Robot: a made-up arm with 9 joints. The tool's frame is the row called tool. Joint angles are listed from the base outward.
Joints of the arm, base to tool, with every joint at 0 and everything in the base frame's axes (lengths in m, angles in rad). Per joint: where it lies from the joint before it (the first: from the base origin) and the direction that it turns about. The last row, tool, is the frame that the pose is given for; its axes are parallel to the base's.
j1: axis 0 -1 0 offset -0.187 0.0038 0.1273
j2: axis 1 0 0 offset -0.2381 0.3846 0.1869
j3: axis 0 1 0 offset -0.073 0.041 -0.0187
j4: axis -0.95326 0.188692 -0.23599 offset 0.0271 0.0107 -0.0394
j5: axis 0 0 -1 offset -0.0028 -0.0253 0.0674
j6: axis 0 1 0 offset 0.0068 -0.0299 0.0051
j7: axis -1 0 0 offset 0.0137 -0.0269 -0.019
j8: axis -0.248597 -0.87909 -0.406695 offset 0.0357 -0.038 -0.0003
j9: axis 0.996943 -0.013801 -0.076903 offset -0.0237 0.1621 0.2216
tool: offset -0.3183 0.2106 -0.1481
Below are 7 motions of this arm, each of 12 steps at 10 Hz.
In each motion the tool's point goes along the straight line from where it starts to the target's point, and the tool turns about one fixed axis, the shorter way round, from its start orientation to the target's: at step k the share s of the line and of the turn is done. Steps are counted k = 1, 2, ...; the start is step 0. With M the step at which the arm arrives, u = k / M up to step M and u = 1 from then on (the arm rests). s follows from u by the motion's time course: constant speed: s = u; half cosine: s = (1 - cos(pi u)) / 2; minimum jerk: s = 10 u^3 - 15 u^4 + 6 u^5.
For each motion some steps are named. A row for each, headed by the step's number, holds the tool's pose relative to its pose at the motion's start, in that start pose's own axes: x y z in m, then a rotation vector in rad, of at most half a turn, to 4 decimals.
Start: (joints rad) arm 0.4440 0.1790 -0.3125 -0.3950 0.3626 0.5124 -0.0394 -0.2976 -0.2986
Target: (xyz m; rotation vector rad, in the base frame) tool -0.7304 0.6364 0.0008 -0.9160 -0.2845 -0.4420
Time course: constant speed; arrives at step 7
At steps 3, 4, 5, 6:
3: 0.0686 0.0016 -0.1499 -0.5972 -0.0801 -0.2760
4: 0.0915 0.0021 -0.1998 -0.7963 -0.1068 -0.3679
5: 0.1144 0.0027 -0.2498 -0.9954 -0.1335 -0.4599
6: 0.1373 0.0032 -0.2997 -1.1945 -0.1602 -0.5519

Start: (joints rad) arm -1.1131 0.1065 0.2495 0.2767 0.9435 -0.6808 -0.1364 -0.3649 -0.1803
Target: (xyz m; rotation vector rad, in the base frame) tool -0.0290 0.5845 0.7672 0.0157 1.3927 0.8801
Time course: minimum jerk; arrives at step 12
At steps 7, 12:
7: 0.0582 -0.2257 0.1082 -0.0259 0.0868 0.9231
12: 0.0891 -0.3455 0.1657 -0.0396 0.1328 1.4128

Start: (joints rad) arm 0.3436 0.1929 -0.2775 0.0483 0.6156 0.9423 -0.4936 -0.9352 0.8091
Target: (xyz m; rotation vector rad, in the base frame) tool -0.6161 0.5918 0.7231 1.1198 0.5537 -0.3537
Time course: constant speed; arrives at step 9
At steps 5, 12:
5: 0.1426 -0.1577 -0.2702 -0.5092 -0.3754 -0.0795
12: 0.2567 -0.2839 -0.4864 -0.9165 -0.6757 -0.1431

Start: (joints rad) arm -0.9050 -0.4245 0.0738 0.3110 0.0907 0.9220 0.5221 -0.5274 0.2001
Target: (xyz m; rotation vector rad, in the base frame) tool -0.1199 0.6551 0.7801 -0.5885 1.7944 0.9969
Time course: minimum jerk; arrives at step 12
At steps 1, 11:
1: -0.0003 -0.0018 -0.0012 -0.0035 -0.0041 0.0024
11: -0.0494 -0.3424 -0.2414 -0.6924 -0.7974 0.4650

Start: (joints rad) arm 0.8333 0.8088 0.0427 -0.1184 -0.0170 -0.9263 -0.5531 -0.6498 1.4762
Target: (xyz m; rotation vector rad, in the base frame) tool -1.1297 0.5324 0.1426 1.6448 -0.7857 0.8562
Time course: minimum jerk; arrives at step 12
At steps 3, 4, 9, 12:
3: 0.0430 -0.0460 -0.0452 -0.1103 -0.0435 -0.0357
4: 0.0872 -0.0932 -0.0915 -0.2237 -0.0881 -0.0723
9: 0.3725 -0.3981 -0.3910 -0.9557 -0.3764 -0.3089
12: 0.4155 -0.4441 -0.4362 -1.0660 -0.4199 -0.3445

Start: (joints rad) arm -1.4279 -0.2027 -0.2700 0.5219 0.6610 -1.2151 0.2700 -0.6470 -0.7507
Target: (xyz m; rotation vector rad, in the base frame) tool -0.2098 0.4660 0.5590 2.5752 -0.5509 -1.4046
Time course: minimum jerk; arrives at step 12
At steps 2, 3, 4, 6, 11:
2: 0.0034 -0.0042 -0.0020 -0.0454 -0.0063 0.0227
3: 0.0100 -0.0122 -0.0058 -0.1324 -0.0182 0.0662
4: 0.0204 -0.0248 -0.0117 -0.2685 -0.0370 0.1343
6: 0.0485 -0.0590 -0.0278 -0.6398 -0.0881 0.3199
11: 0.0965 -0.1174 -0.0553 -1.2730 -0.1753 0.6366

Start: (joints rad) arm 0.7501 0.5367 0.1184 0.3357 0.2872 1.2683 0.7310 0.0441 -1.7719
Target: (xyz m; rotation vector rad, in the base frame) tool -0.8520 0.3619 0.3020 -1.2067 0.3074 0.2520
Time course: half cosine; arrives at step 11
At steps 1, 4, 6, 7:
1: -0.0012 0.0010 0.0026 0.0186 0.0033 -0.0085
4: -0.0170 0.0151 0.0374 0.2686 0.0481 -0.1231
6: -0.0333 0.0295 0.0731 0.5249 0.0940 -0.2405
7: -0.0412 0.0365 0.0906 0.6504 0.1165 -0.2980

